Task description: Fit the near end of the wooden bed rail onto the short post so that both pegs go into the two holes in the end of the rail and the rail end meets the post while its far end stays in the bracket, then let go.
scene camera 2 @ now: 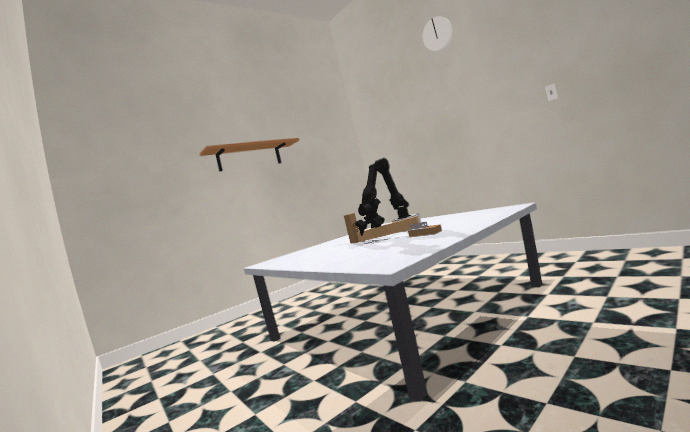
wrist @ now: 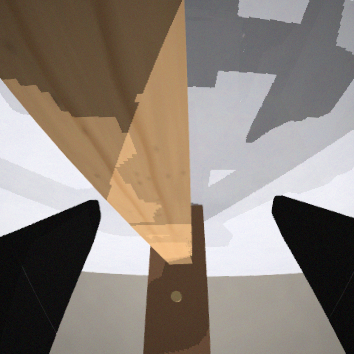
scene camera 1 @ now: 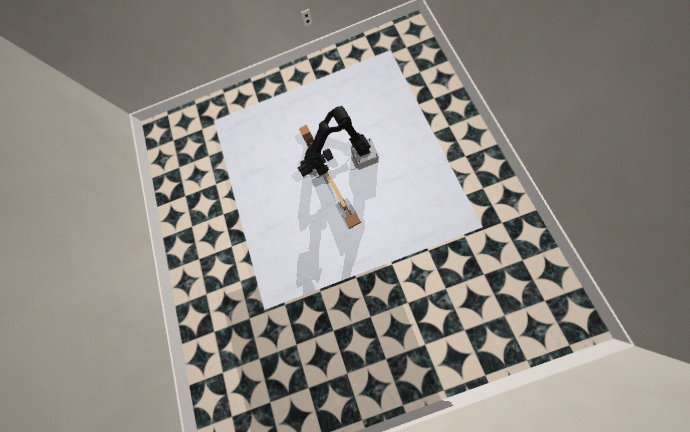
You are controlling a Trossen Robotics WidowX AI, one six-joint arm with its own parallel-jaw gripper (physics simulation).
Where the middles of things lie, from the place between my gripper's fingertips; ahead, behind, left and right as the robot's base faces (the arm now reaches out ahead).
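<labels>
Measured from my hand, the wooden bed rail point(wrist: 110, 91) is 30 mm behind and 140 mm to the left.
</labels>
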